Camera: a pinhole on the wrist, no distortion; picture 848 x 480 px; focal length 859.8 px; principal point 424.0 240.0 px. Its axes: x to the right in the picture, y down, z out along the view. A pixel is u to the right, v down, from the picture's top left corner.
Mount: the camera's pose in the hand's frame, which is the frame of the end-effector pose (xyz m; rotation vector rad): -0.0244 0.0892 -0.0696 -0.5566 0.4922 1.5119
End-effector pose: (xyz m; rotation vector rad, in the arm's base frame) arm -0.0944 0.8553 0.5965 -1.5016 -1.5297 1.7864
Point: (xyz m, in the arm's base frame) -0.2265 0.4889 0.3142
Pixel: 306 353
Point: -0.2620 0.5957 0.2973
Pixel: 264 153
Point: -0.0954 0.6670 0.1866
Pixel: 704 44
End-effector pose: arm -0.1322 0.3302 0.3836 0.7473 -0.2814 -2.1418
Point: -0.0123 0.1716 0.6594
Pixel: 487 275
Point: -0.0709 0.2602 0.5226
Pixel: 146 251
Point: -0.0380 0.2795 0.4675
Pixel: 231 358
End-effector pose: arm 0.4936 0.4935 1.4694 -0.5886 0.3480 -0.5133
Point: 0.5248 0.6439 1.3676
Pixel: 638 330
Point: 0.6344 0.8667 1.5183
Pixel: 307 368
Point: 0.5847 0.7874 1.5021
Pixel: 248 404
